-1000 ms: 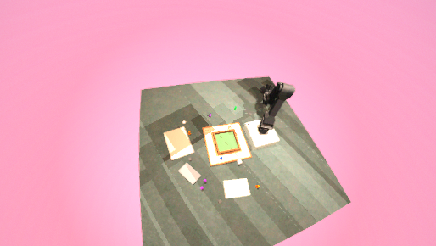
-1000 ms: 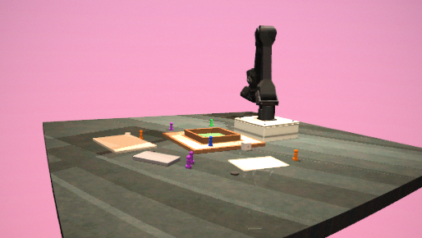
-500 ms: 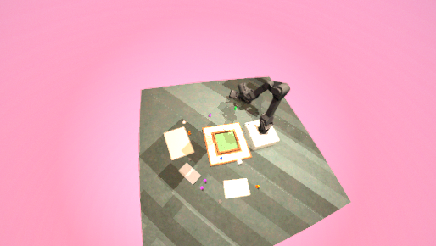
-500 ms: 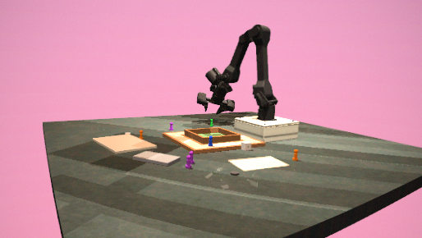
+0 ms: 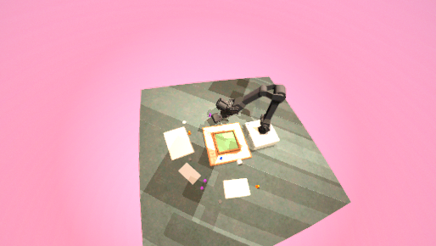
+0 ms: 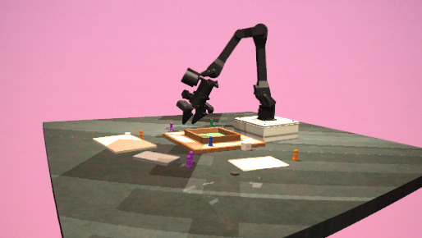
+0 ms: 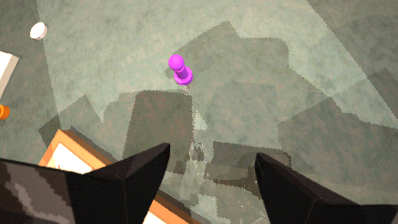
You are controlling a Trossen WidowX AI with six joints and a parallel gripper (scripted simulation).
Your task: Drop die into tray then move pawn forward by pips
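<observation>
The dice tray lies 30 mm behind my gripper tip, 200 mm to the left of it and 20 mm below it. Also, from my gripper tip: blue pawn (20 mm ahead, 310 mm to the left); then white die (90 mm behind, 350 mm to the left, 20 mm below); then green pawn (150 mm behind, 100 mm to the right, 20 mm below).
</observation>
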